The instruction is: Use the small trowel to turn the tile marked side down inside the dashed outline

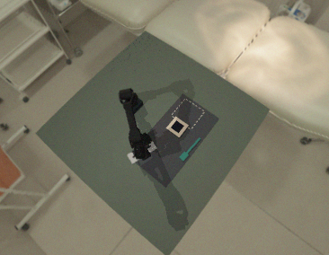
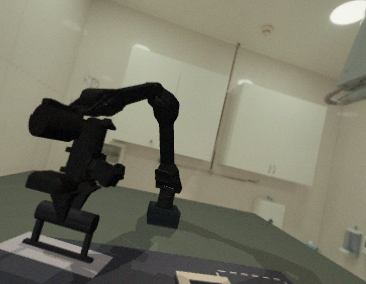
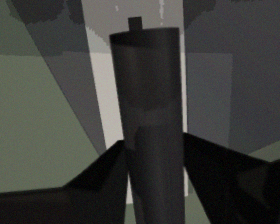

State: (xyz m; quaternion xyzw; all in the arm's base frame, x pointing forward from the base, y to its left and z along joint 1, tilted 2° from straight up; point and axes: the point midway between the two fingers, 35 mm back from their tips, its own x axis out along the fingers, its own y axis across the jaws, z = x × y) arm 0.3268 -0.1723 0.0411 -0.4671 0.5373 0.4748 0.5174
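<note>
Right now the dark grey mat is 7 cm ahead of my gripper tip, 25 cm to the left of it and 8 cm below it. From my gripper tip the other things lie so: teal trowel 21 cm ahead, 25 cm to the left, 6 cm below; then tan tile 2 cm ahead, 31 cm to the left, 6 cm below.
</note>
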